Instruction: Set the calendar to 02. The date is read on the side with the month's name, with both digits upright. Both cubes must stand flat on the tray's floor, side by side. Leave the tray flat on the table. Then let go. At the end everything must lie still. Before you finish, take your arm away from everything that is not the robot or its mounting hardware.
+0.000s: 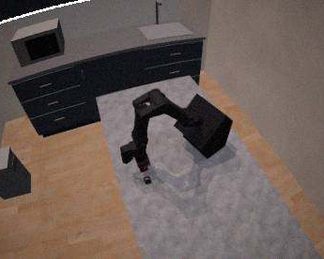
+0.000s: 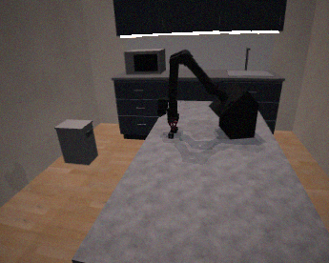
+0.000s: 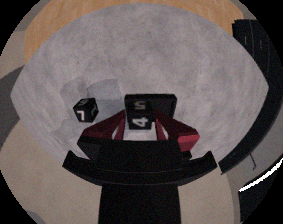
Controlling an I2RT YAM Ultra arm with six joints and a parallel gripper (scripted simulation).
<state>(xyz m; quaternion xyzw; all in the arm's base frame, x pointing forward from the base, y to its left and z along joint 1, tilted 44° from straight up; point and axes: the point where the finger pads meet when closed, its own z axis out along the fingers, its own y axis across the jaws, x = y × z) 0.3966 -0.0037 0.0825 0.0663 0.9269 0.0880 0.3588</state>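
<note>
My gripper is now right at the dark calendar cube. Also, from my hand: dark tray (20 mm to the right, 20 mm below).
</note>
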